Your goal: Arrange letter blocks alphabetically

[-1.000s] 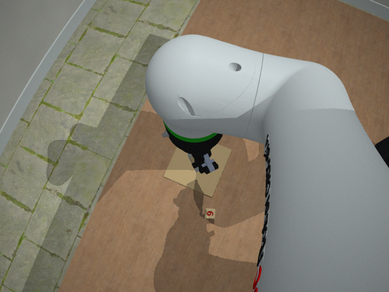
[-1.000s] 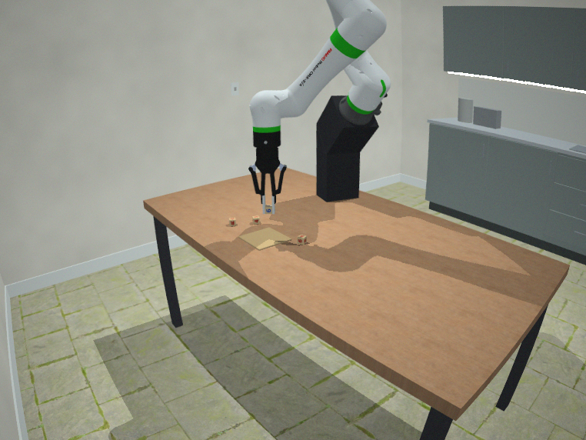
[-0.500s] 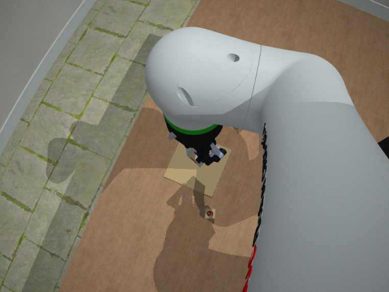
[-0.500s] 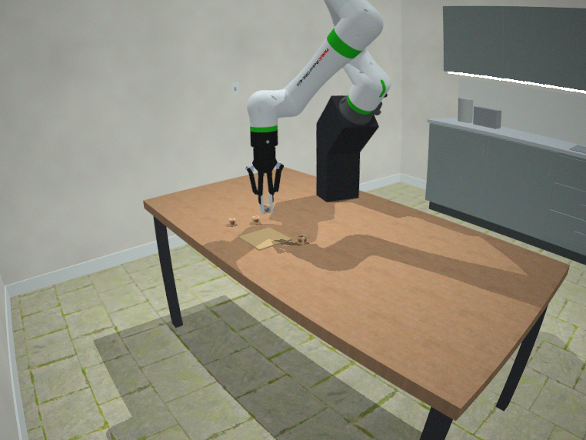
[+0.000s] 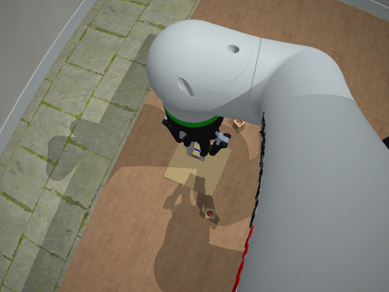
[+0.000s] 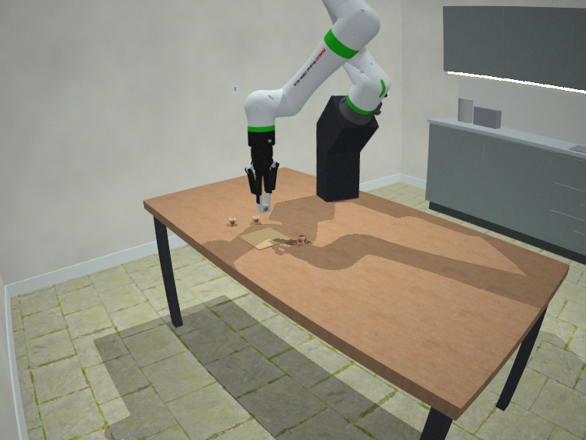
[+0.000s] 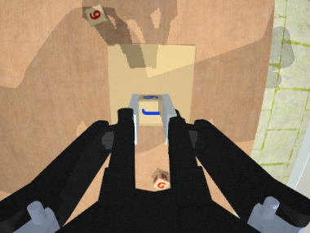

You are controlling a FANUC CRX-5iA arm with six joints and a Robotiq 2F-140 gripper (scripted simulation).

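My gripper is now 14 cm above the tan mat. Round my hand: red s block (5 cm behind, 15 cm to the right, 13 cm below); blue j block (2 cm below); red 9 block (9 cm behind, 10 cm to the left, 13 cm below).
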